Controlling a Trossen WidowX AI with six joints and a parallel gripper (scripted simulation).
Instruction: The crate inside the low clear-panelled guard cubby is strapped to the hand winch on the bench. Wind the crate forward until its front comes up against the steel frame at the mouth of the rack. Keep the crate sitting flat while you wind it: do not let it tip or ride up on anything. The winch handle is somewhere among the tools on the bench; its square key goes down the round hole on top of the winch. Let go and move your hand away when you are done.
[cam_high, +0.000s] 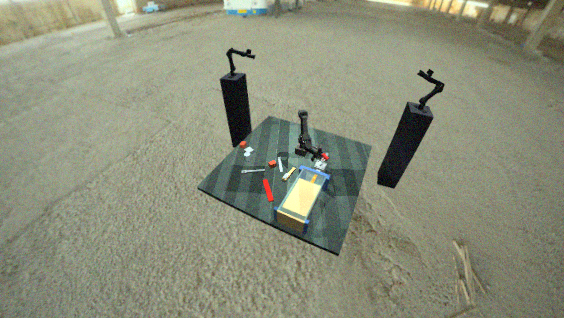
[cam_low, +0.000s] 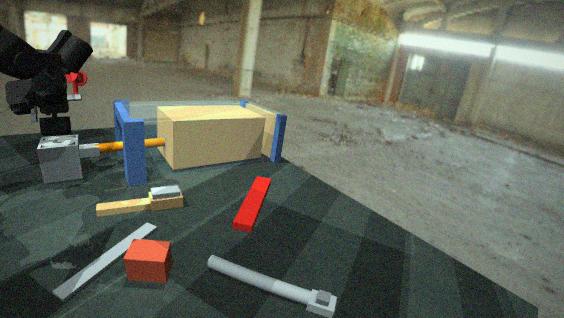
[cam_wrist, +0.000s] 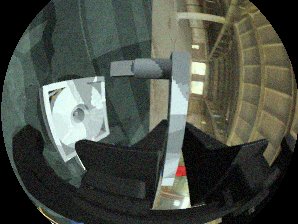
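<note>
Now: gripper tip 50 mm short of the red knob, 40 mm below it and 10 mm to the left of it. Round my gripper tip: wooden-handled tool (290 mm to the right, 170 mm below, 130 mm ahead); then winch (160 mm below, 40 mm to the right, 20 mm behind); then winch handle (10 mm to the right, 10 mm ahead, 10 mm above).
</note>
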